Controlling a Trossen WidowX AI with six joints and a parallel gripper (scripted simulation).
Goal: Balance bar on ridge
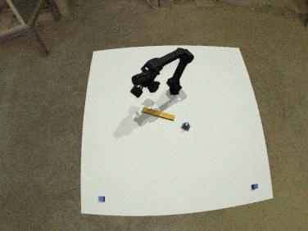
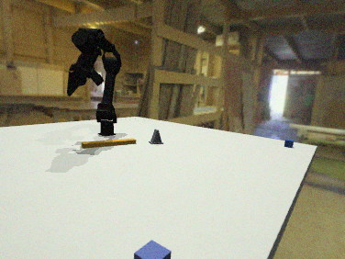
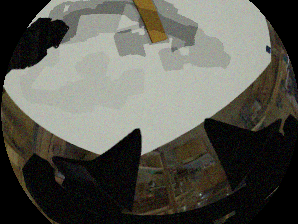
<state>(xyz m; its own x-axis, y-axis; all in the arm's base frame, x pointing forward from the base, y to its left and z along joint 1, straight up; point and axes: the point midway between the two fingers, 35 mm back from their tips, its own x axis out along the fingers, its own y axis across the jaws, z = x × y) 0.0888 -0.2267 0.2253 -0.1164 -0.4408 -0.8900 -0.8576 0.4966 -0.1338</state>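
Right now my gripper tip is 190 mm above the orange bar, 120 mm to the right of it and 90 mm short of it. Round my gripper tip: blue cube: 660 mm ahead, 260 mm to the right, 180 mm below.
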